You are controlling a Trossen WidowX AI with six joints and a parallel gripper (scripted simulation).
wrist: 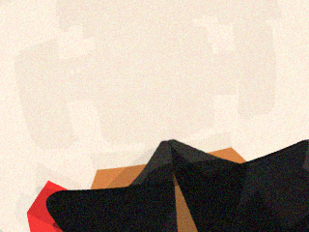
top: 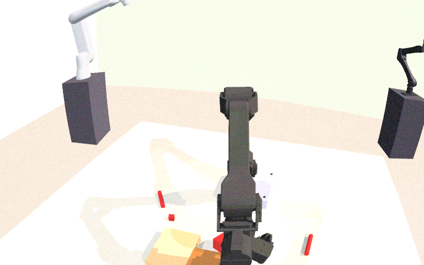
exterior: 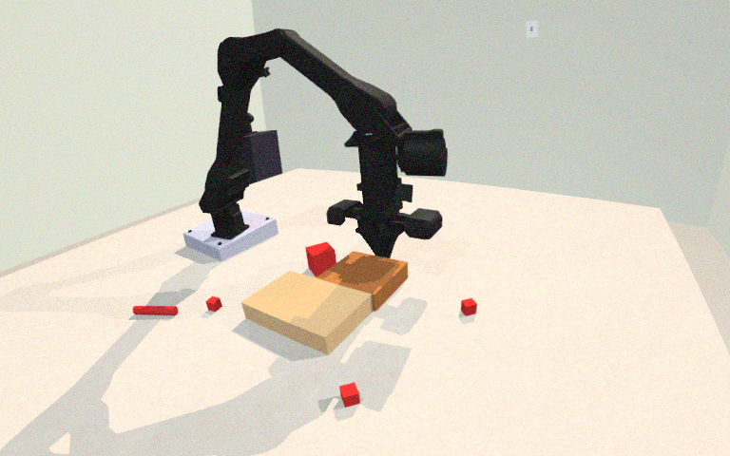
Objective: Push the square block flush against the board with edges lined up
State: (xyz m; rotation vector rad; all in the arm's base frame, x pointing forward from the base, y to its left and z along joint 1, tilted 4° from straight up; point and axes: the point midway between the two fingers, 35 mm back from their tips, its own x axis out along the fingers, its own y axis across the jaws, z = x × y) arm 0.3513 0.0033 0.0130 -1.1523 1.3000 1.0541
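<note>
The square block is 7 cm to the right of my gripper tip, 1 cm behind it and 1 cm above it. The rest, counted from my gripper tip: board 16 cm to the right, 6 cm behind, 1 cm above; red cube 10 cm behind, 4 cm to the right, 1 cm above.
</note>
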